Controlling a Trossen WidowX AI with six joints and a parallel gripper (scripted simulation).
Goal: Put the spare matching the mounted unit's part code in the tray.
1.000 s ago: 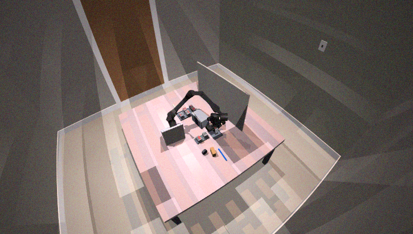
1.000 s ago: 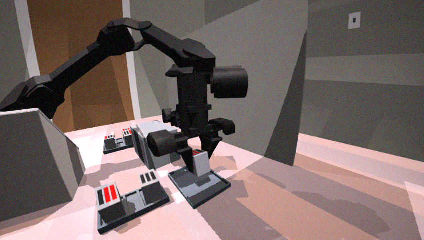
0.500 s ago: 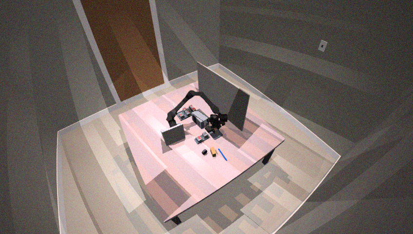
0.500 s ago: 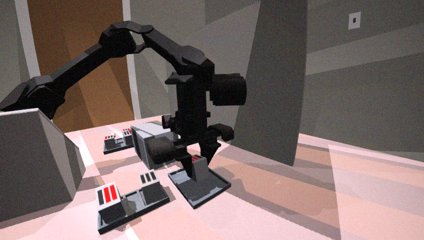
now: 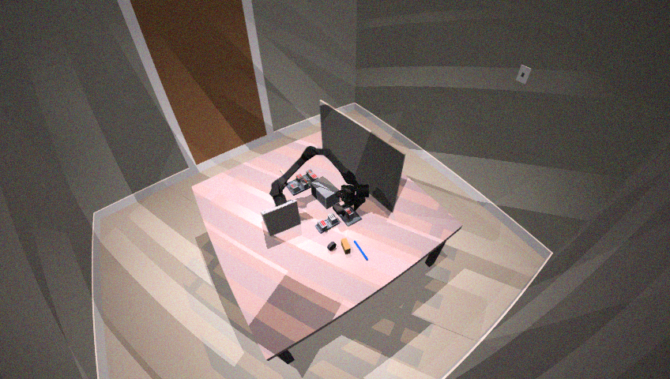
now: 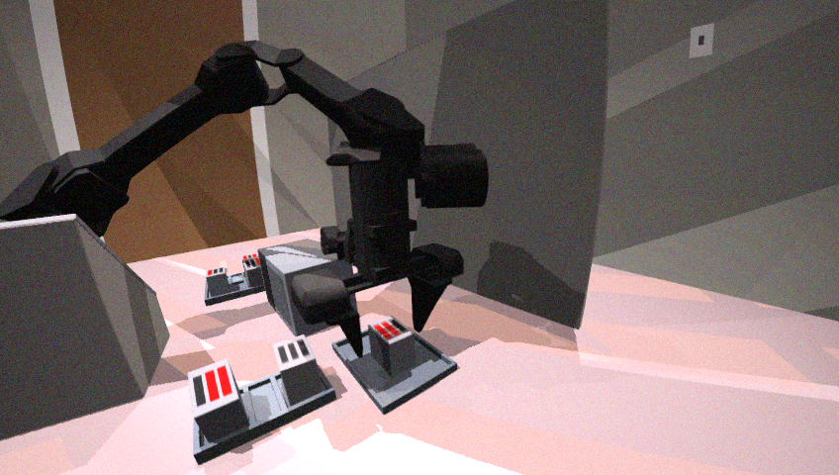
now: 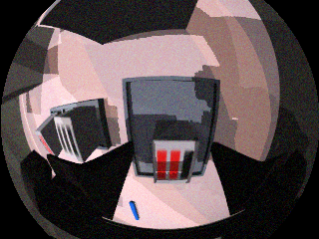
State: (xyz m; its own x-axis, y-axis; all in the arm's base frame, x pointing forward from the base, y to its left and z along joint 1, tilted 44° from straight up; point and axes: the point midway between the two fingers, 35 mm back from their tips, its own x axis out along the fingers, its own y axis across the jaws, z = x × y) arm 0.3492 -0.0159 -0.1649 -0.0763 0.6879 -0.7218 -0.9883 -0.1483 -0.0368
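Now: gripper tip 1 cm to the left of the grey spare and 1 cm below it. From my gripper tip the other things lie so: mounted unit (20 cm to the left, 7 cm behind, 3 cm above); then blue pen (24 cm to the right, 5 cm behind, 2 cm below); then flat grey tray (2 cm below).
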